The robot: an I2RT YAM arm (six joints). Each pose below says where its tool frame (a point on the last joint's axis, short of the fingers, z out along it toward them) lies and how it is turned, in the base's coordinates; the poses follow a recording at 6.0 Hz.
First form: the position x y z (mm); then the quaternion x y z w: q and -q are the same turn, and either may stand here.
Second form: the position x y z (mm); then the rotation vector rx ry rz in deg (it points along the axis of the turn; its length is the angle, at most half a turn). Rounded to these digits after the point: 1 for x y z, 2 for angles.
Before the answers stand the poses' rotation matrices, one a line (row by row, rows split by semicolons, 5 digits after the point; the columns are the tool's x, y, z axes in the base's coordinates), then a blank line. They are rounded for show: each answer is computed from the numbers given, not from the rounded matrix.
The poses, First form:
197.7 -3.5 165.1 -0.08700 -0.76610 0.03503 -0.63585
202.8 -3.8 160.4 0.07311 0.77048 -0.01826 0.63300
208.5 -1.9 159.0 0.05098 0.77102 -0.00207 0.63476
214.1 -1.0 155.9 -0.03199 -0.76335 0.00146 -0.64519
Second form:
-0.17626 0.17785 0.96814; 0.08875 0.98241 -0.16431; -0.98033 0.05696 -0.18894
-0.18794 0.13578 0.97275; 0.08954 0.98864 -0.12069; -0.97809 0.06442 -0.19796
-0.18896 0.08124 0.97862; 0.07599 0.99479 -0.06791; -0.97904 0.06153 -0.19415
-0.16541 0.05072 0.98492; 0.04696 0.99795 -0.04351; -0.98511 0.03905 -0.16745

197.7 -3.5 165.1 11.39 100.29 -4.59
202.8 -3.8 160.4 9.58 100.97 -2.39
208.5 -1.9 159.0 6.68 100.97 -0.27
214.1 -1.0 155.9 4.17 99.55 -0.19

